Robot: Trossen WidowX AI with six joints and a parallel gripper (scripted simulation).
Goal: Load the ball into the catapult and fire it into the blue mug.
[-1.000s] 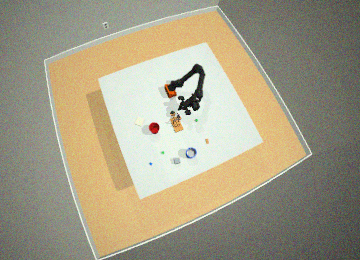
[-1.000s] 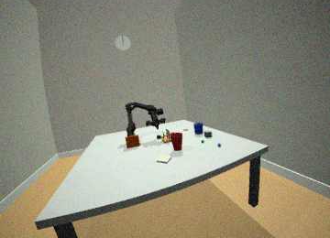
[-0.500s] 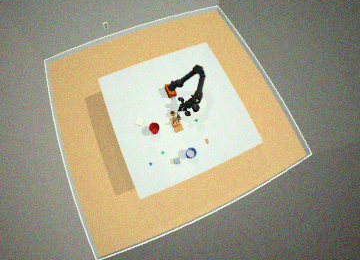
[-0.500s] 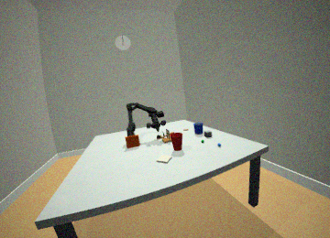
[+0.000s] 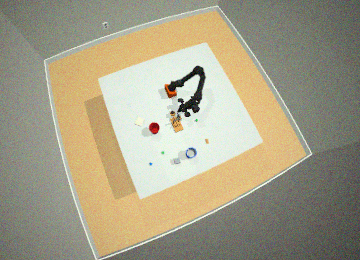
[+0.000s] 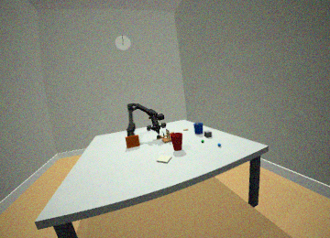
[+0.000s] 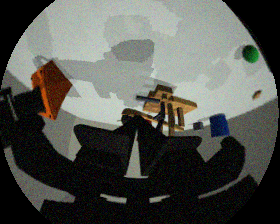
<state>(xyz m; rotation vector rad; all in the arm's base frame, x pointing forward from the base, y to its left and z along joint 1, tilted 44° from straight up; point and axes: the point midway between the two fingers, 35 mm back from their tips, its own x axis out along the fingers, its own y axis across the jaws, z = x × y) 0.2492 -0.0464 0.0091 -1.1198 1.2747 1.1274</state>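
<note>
The dark ball is 4 cm to the right of my gripper tip, 2 cm behind it and 1 cm below it. Round my gripper tip: wooden catapult: 5 cm ahead, 3 cm to the right, 2 cm below; red cup: 27 cm to the right, 5 cm ahead, 4 cm below; cream flat square: 35 cm to the right, 10 cm behind, 6 cm below.
</note>
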